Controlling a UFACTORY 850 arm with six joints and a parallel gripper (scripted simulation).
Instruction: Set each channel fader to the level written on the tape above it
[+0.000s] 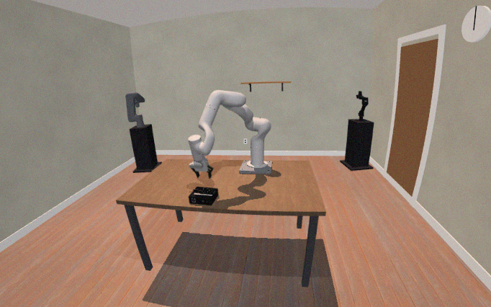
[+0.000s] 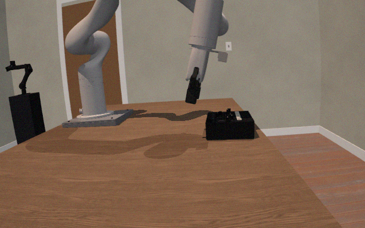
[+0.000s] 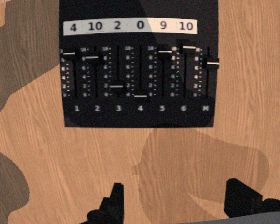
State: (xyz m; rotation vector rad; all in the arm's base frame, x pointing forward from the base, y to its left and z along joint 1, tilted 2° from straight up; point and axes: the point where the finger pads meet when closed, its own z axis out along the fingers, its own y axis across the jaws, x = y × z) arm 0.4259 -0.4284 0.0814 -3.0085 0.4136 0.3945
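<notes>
Now: the master fader 90 mm ahead of my hand, 70 mm to the right of it and 60 mm below it.
</notes>
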